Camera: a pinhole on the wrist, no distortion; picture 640 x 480 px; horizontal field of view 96.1 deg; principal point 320.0 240.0 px. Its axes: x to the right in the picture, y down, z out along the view. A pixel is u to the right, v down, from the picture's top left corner.
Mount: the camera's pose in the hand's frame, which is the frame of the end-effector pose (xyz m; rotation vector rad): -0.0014 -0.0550 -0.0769 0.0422 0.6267 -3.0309
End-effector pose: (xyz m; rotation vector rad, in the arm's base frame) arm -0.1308 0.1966 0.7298 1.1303 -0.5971 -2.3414
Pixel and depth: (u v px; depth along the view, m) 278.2 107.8 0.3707
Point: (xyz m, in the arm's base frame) -0.4288 0.2689 0.8710
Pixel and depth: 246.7 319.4 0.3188
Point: -0.3794 0.3896 0.6403
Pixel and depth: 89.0 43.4 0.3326
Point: -0.5242 0.0856 0.7846
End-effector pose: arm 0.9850 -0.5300 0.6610 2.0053 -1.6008 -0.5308
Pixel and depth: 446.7 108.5 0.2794
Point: 0.8618 -0.4226 0.4478
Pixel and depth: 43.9 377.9 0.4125
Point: 1.2305 -0.8868 0.2437
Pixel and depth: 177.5 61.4 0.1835
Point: 0.9354 -0.6259 0.5396
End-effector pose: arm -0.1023 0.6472 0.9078 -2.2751 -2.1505 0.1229
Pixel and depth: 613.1 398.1 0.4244
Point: -0.5916 0.2361 0.7530
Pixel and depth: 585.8 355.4 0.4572
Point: -0.5614 0.2387 0.7006
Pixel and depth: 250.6 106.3 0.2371
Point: -0.1571 0.6869 0.7224
